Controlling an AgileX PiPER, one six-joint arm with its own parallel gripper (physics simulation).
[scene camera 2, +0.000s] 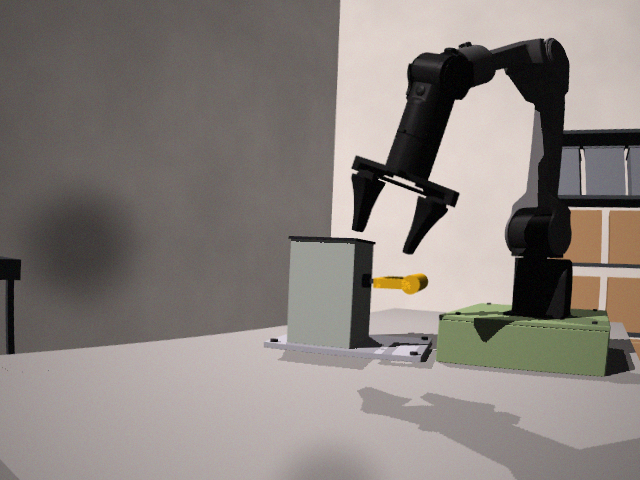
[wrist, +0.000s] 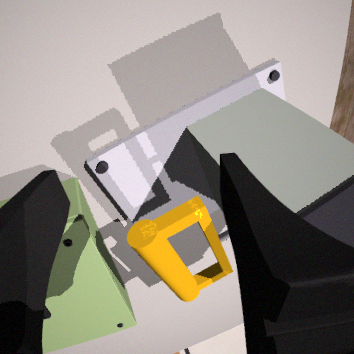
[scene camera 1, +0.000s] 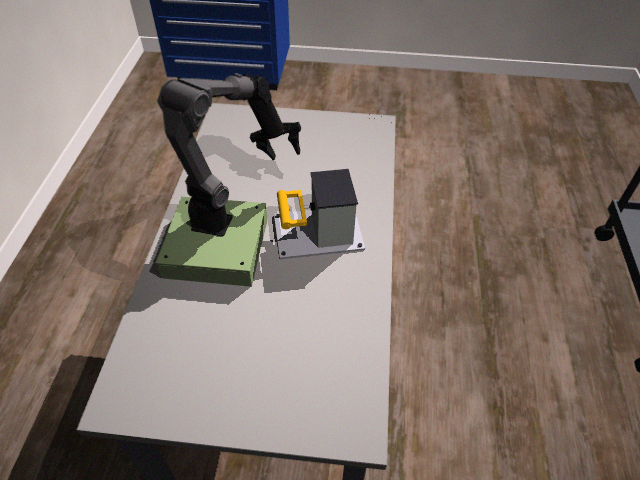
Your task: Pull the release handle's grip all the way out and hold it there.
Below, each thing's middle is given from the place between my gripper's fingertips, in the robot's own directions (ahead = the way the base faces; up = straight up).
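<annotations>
I see the pale base plate [scene camera 1: 300, 241], 16 cm below my hand. The plate is also 12 cm to the right of my hand and 12 cm ahead of it.
</annotations>
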